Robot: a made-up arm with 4 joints. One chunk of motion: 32 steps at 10 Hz.
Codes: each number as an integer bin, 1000 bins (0 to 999) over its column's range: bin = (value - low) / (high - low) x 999, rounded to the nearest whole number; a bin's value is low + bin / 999 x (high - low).
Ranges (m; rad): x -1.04..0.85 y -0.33..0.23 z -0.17..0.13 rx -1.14..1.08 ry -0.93..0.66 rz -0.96..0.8
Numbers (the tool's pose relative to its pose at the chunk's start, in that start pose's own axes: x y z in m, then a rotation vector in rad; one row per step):
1: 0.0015 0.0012 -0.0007 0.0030 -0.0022 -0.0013
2: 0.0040 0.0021 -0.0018 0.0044 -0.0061 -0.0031
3: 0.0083 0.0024 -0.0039 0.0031 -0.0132 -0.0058
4: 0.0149 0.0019 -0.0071 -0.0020 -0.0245 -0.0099
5: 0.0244 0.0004 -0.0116 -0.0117 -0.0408 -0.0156
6: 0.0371 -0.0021 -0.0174 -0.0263 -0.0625 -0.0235
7: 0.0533 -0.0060 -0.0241 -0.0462 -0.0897 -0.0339
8: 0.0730 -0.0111 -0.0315 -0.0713 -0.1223 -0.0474
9: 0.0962 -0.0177 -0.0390 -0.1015 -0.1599 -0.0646
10: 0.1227 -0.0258 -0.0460 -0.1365 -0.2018 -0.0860
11: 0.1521 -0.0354 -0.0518 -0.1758 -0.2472 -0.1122
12: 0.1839 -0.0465 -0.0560 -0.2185 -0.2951 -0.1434
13: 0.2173 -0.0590 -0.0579 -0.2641 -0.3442 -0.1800
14: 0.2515 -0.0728 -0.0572 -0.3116 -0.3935 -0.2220
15: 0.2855 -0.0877 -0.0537 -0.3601 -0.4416 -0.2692
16: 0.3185 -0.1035 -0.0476 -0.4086 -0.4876 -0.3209
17: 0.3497 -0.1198 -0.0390 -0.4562 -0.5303 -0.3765
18: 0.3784 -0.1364 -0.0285 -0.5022 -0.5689 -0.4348
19: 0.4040 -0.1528 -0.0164 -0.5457 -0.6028 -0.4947
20: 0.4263 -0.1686 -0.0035 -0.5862 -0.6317 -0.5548
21: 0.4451 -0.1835 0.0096 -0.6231 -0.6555 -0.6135
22: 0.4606 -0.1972 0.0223 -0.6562 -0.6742 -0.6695
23: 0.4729 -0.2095 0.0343 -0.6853 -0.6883 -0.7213
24: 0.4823 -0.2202 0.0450 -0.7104 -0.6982 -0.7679
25: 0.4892 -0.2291 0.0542 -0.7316 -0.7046 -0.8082
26: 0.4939 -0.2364 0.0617 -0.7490 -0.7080 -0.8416
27: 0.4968 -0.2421 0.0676 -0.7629 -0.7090 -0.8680
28: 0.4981 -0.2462 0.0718 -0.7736 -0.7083 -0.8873
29: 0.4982 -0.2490 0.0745 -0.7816 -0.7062 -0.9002
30: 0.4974 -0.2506 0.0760 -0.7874 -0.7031 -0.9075
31: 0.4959 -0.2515 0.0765 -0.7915 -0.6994 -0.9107
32: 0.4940 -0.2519 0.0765 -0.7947 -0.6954 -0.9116
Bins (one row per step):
1: 551 591 564 514 583 544
2: 552 592 560 515 580 543
3: 554 593 553 514 576 542
4: 558 592 542 512 569 539
5: 563 589 527 508 559 536
6: 569 585 508 501 545 532
7: 578 578 486 492 528 526
8: 588 569 461 481 507 518
9: 601 557 436 467 484 508
10: 615 543 413 452 458 496
11: 630 526 394 434 429 481
12: 647 506 380 415 399 464
13: 665 483 373 394 368 443
14: 683 459 376 373 337 419
15: 701 432 387 351 307 392
16: 718 404 408 329 278 363
17: 735 375 436 308 251 331
18: 750 345 471 287 227 298
19: 763 316 511 267 206 264
20: 775 288 554 249 187 230
21: 785 261 598 233 172 197
22: 793 237 640 218 161 165
23: 800 215 680 205 152 135
24: 805 196 716 193 146 109
25: 808 180 747 184 142 86
26: 811 167 772 176 139 67
27: 812 157 791 170 139 52
28: 813 149 805 165 139 41
29: 813 144 814 161 141 34
30: 813 142 819 159 143 30
31: 812 140 821 157 145 28
32: 811 139 821 155 147 27

